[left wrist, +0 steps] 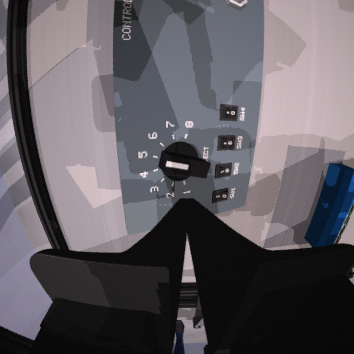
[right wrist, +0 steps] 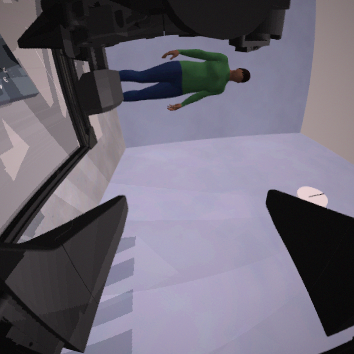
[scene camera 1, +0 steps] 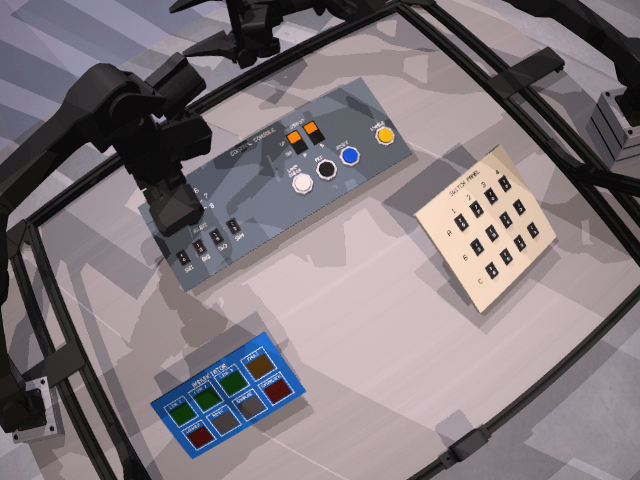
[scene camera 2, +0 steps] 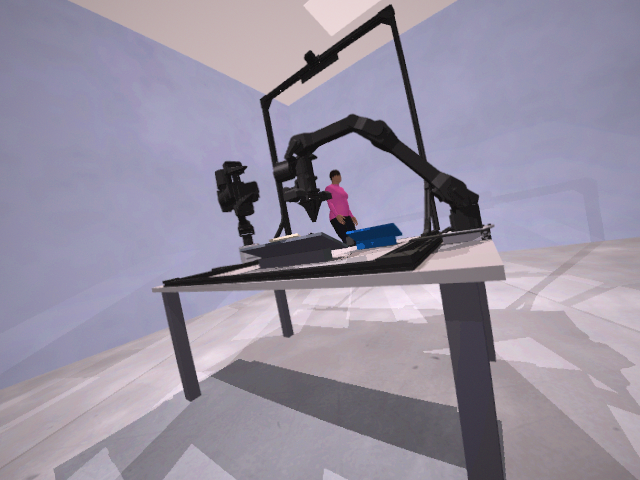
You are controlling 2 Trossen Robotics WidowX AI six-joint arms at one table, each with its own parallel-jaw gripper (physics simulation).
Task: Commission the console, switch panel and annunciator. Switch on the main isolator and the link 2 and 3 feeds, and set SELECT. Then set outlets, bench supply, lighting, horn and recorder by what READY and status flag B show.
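Frame: origin at the left arm's base, x down, y right, z back, level; millimetres.
Where they show: left gripper, between the fingertips: [left wrist: 185, 204] [right wrist: 20, 44] [scene camera 2: 314, 222]; right gripper, between the fingertips: [right wrist: 197, 199] [scene camera 1: 176, 33] [scene camera 2: 249, 179]; left arm's base, origin of its link: [scene camera 1: 29, 410] [scene camera 2: 468, 229]; right arm's base, origin of its link: [scene camera 1: 635, 109] [scene camera 2: 248, 245].
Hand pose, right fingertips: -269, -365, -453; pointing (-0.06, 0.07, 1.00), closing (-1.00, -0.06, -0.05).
Things, the pixels of their top centre, and the offset from my right fingertips, as dx, dy, dz. "spot": a spot on its surface instead.
- grey control console, a spot on its surface: [left wrist: 225, 60] [scene camera 1: 258, 205] spot: +241, +171, -32
- black SELECT knob, centre of its top: [left wrist: 184, 170] +196, +156, +67
- cream switch panel, a spot on its surface: [scene camera 1: 488, 291] spot: +253, +412, -299
- blue annunciator, centre of its top: [scene camera 1: 217, 388] [left wrist: 351, 230] [scene camera 2: 371, 227] +215, +424, +97
The grey control console [scene camera 1: 258, 217] [scene camera 2: 294, 245] [left wrist: 225, 60] has the black SELECT knob [left wrist: 179, 161], pointing about 4 to 5; exactly which I cannot tell. Two rockers [scene camera 1: 297, 141] [scene camera 1: 313, 132] show orange upper halves. White, black, blue and yellow buttons sit alongside. The cream switch panel [scene camera 1: 488, 291] carries small black switches, too small to read. The blue annunciator [scene camera 1: 266, 341] [scene camera 2: 372, 236] [left wrist: 330, 205] has dark lamps. My left gripper [scene camera 2: 313, 219] [left wrist: 185, 204] is shut, empty, above the console's knob end, hiding the knob in scene camera 1. My right gripper [scene camera 1: 178, 32] [right wrist: 197, 199] is open, empty, beyond the table's frame.
A black frame [scene camera 1: 310, 44] [right wrist: 82, 132] runs around the table top. An overhead black frame [scene camera 2: 405, 77] stands over the table. The right arm [scene camera 2: 235, 188] is raised beyond the console. A person in pink [scene camera 2: 338, 201] and one in green [right wrist: 205, 75] stand away from the table.
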